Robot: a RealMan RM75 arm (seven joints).
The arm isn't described. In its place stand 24 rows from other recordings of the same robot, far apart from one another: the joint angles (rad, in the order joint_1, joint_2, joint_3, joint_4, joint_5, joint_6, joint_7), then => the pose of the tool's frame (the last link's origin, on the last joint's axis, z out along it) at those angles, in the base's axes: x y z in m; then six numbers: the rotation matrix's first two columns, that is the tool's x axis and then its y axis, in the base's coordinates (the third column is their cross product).
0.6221, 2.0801, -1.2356, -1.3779, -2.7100, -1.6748, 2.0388 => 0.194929, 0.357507, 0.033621, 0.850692, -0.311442, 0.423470, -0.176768, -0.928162, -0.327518
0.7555, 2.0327, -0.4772, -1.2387, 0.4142, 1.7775, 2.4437 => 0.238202, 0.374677, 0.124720, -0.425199, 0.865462, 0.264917, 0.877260, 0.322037, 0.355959
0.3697, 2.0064, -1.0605, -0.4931, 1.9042, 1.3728, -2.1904 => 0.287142, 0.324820, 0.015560, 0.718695, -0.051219, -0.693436, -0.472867, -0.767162, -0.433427
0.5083, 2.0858, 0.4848, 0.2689, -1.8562, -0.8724, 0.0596 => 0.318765, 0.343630, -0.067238, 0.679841, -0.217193, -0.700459, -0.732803, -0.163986, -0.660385
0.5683, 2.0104, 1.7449, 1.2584, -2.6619, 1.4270, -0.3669 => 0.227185, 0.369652, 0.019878, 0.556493, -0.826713, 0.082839, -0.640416, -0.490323, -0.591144
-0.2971, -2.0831, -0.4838, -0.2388, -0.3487, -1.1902, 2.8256 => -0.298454, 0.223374, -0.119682, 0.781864, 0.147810, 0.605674, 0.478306, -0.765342, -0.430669
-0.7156, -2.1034, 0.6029, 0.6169, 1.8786, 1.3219, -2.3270 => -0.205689, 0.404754, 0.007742, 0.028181, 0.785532, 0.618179, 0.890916, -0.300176, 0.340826
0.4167, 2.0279, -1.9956, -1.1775, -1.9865, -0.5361, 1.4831 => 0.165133, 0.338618, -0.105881, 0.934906, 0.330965, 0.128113, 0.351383, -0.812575, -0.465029
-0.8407, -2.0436, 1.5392, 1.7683, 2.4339, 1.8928, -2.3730 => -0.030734, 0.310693, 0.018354, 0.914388, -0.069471, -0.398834, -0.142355, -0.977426, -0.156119
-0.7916, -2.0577, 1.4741, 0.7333, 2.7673, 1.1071, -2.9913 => -0.252799, 0.396418, -0.045564, 0.411700, 0.909230, -0.061671, 0.649936, -0.340380, -0.679504
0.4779, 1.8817, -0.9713, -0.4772, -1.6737, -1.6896, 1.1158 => 0.281088, 0.306223, 0.036488, 0.831692, -0.150979, -0.534317, -0.252742, -0.959785, -0.122206
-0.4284, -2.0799, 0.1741, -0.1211, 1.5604, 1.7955, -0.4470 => -0.268230, 0.270665, -0.008908, 0.357576, -0.284164, 0.889601, 0.684851, -0.567838, -0.456661
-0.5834, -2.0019, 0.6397, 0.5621, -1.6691, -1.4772, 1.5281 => -0.232601, 0.384378, 0.075752, 0.350395, 0.288354, 0.891109, 0.692881, -0.719971, -0.039473
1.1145, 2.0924, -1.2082, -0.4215, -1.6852, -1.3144, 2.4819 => 0.048002, 0.392417, -0.088005, 0.441731, -0.882877, -0.159383, -0.803101, -0.468320, 0.368382
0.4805, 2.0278, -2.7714, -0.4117, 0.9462, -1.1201, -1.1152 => 0.253026, 0.315300, -0.084643, 0.775032, 0.542981, 0.323261, 0.480340, -0.173809, -0.859688
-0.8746, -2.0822, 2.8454, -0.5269, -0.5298, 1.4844, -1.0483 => -0.241478, 0.394841, 0.013149, 0.796765, 0.150538, 0.585238, 0.447008, -0.798521, -0.403173
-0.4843, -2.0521, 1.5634, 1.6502, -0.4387, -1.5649, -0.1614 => -0.162370, 0.335106, 0.016803, 0.408430, 0.901231, 0.144799, 0.766176, -0.252262, -0.591048
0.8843, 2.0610, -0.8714, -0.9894, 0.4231, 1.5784, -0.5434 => 0.184758, 0.409229, 0.032584, 0.509197, -0.860587, -0.010406, -0.795576, -0.466050, -0.387112
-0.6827, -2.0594, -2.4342, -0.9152, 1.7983, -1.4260, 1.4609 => -0.168044, 0.409446, 0.072303, 0.722370, 0.185462, 0.666172, 0.471243, -0.837059, -0.277961
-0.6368, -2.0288, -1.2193, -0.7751, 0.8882, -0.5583, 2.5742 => -0.142188, 0.391360, -0.094947, 0.905499, -0.403005, 0.132884, -0.238136, -0.741782, -0.626937
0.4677, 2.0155, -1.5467, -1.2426, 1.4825, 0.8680, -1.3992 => 0.123915, 0.383366, -0.008204, 0.908627, -0.036428, -0.416017, -0.240572, -0.859945, -0.450134
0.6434, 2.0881, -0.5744, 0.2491, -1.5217, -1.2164, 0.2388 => 0.257060, 0.295132, -0.117286, 0.801512, -0.059134, -0.595048, -0.413835, -0.773159, -0.480589
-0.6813, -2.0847, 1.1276, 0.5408, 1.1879, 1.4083, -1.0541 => -0.141784, 0.380353, -0.012074, 0.608603, -0.089868, 0.788369, 0.230117, -0.930875, -0.283758
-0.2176, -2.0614, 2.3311, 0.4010, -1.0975, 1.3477, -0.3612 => -0.341206, 0.277458, 0.013422, 0.321015, -0.241993, 0.915636, 0.945834, 0.032460, -0.323023
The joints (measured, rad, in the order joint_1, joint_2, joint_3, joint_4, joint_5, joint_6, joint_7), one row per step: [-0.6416 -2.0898 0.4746 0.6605 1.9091 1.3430 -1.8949]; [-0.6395 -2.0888 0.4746 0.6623 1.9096 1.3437 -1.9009]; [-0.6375 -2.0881 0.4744 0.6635 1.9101 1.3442 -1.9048]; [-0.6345 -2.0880 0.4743 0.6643 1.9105 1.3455 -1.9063]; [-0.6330 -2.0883 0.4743 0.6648 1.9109 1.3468 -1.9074]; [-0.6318 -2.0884 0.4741 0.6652 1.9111 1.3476 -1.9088]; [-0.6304 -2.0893 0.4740 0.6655 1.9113 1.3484 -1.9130]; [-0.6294 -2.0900 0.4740 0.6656 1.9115 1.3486 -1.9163]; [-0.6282 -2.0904 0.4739 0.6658 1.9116 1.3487 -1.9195]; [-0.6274 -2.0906 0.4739 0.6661 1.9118 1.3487 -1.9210]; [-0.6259 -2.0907 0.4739 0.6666 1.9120 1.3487 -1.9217]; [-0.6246 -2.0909 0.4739 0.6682 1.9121 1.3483 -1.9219]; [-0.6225 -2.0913 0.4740 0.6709 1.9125 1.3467 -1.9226]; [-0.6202 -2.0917 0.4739 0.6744 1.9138 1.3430 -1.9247]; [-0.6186 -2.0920 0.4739 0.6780 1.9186 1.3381 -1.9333]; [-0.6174 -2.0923 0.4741 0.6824 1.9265 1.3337 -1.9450]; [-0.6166 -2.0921 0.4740 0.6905 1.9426 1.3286 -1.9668]
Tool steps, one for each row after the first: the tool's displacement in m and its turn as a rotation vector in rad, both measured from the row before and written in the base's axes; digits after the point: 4 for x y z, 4 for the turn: [-0.0009 -0.0003 0.0008 -0.0012 -0.0019 0.0048]; [-0.0008 -0.0004 0.0005 -0.0007 -0.0012 0.0038]; [-0.0011 -0.0008 0.0002 -0.0009 -0.0006 0.0028]; [-0.0004 -0.0005 -0.0001 -0.0013 -0.0008 0.0011]; [-0.0004 -0.0004 0.0000 -0.0008 -0.0010 0.0015]; [-0.0003 -0.0005 -0.0004 -0.0025 -0.0035 0.0035]; [-0.0003 -0.0004 -0.0003 -0.0019 -0.0026 0.0030]; [-0.0004 -0.0003 -0.0001 -0.0014 -0.0023 0.0032]; [-0.0003 -0.0002 0.0000 -0.0006 -0.0008 0.0017]; [-0.0006 -0.0004 0.0000 -0.0001 -0.0001 0.0018]; [-0.0004 -0.0002 0.0003 0.0011 0.0009 0.0011]; [-0.0008 -0.0002 0.0004 0.0020 0.0018 0.0026]; [-0.0011 -0.0001 0.0006 0.0028 0.0027 0.0051]; [-0.0013 0.0001 0.0004 -0.0010 0.0017 0.0097]; [-0.0012 0.0000 0.0002 -0.0038 0.0025 0.0108]; [-0.0017 0.0001 0.0005 -0.0088 0.0049 0.0171]
